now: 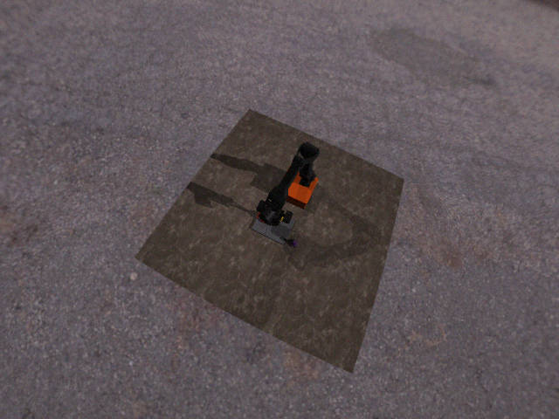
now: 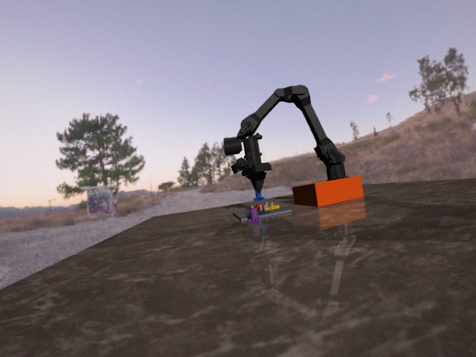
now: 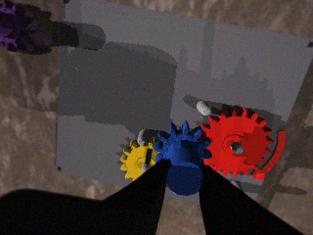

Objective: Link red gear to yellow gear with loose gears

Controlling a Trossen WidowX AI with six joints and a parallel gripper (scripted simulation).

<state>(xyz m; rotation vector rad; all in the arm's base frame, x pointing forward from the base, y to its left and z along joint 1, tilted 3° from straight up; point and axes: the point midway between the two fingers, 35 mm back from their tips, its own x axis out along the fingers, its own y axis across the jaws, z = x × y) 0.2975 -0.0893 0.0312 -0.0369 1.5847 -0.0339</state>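
My gripper tip is now 60 mm above the yellow gear, 40 mm past it and 30 mm to the right of it. From my gripper tip the other things lie so: blue gear (10 mm below); purple gear (160 mm to the left, 80 mm ahead, 60 mm below).
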